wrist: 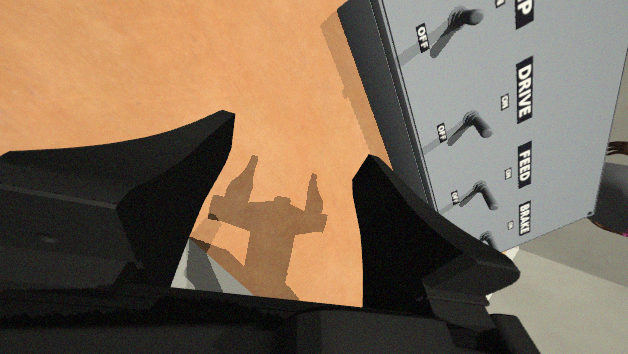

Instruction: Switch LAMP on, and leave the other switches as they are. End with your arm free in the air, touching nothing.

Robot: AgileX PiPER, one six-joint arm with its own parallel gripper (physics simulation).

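Observation:
The grey switch panel (pixel 565 125) is at the upper right in the wrist view. The LAMP label (pixel 524 11) is cut off by the top edge, with its last letters showing. The LAMP switch (pixel 465 18) is near the top, its tip to the right of its base; I cannot tell its setting for sure. The DRIVE switch (pixel 478 124) and FEED switch (pixel 486 195) are below it. The BRAKE switch (pixel 487 240) is partly hidden by the right finger. My gripper (pixel 301 151) is open, with nothing between its fingertips, to the left of the LAMP switch in the view.
The orange-brown table top (pixel 150 65) carries the shadow of my gripper. A pale grey angular shape (pixel 202 270) shows between the finger bases. The panel's dark side wall (pixel 372 85) faces the gripper. A dark rounded object (pixel 614 195) is at the right edge, beyond the panel.

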